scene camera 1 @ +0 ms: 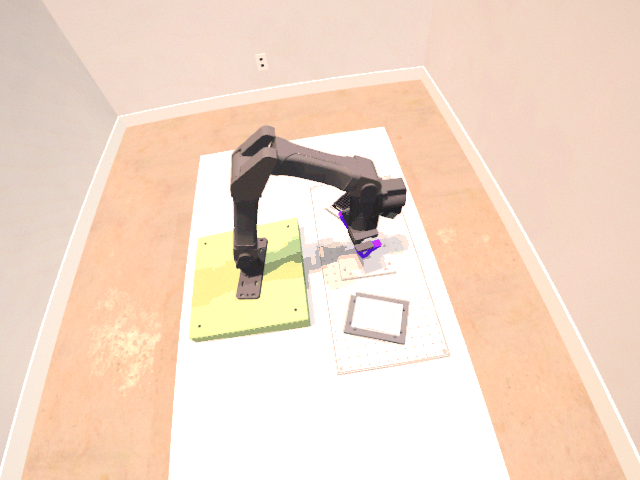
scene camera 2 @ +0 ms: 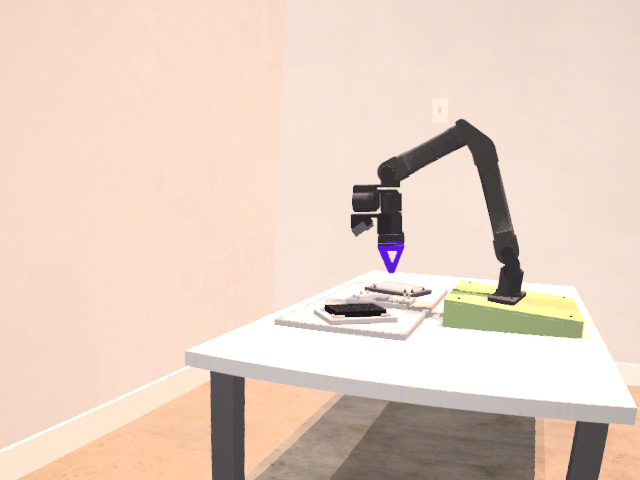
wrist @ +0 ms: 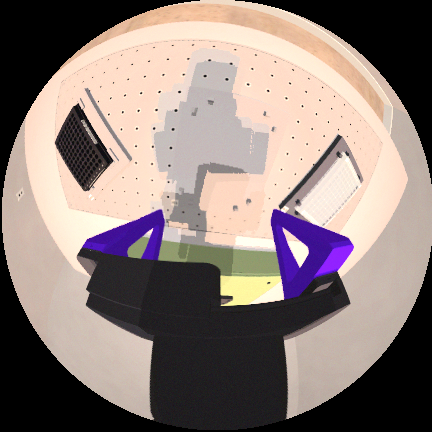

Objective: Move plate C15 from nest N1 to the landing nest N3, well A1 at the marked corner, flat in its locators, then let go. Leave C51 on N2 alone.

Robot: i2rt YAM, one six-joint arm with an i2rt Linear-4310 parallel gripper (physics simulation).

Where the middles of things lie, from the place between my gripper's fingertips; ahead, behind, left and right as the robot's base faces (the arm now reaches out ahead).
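The black perforated plate (scene camera 2: 359, 309) sits 70 mm below my hand, and it is also 220 mm to the left of my hand.
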